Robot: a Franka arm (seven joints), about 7 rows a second.
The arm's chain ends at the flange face. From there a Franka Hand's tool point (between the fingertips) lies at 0.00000 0.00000 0.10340 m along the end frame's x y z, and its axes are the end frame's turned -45 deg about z.
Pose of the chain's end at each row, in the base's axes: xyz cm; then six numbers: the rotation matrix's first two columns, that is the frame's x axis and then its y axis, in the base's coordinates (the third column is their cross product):
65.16 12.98 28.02 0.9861 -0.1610 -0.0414 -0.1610 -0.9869 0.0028
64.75 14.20 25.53 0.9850 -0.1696 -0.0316 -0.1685 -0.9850 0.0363
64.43 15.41 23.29 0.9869 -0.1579 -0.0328 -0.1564 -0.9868 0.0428
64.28 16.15 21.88 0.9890 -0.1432 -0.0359 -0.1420 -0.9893 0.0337
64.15 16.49 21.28 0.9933 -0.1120 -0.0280 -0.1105 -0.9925 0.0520
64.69 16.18 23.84 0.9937 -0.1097 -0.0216 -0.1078 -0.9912 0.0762
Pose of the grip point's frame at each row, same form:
64.73 13.02 17.69 0.8111 0.5840 -0.0313 0.5834 -0.8117 -0.0273
64.36 13.89 15.20 0.8156 0.5766 -0.0480 0.5774 -0.8164 0.0033
64.03 15.03 12.96 0.8084 0.5861 -0.0535 0.5873 -0.8094 0.0071
63.86 15.86 11.55 0.7997 0.5983 -0.0492 0.5989 -0.8008 -0.0016
63.80 15.99 10.96 0.7805 0.6226 -0.0566 0.6242 -0.7810 0.0170
64.38 15.42 13.53 0.7789 0.6233 -0.0692 0.6264 -0.7785 0.0386

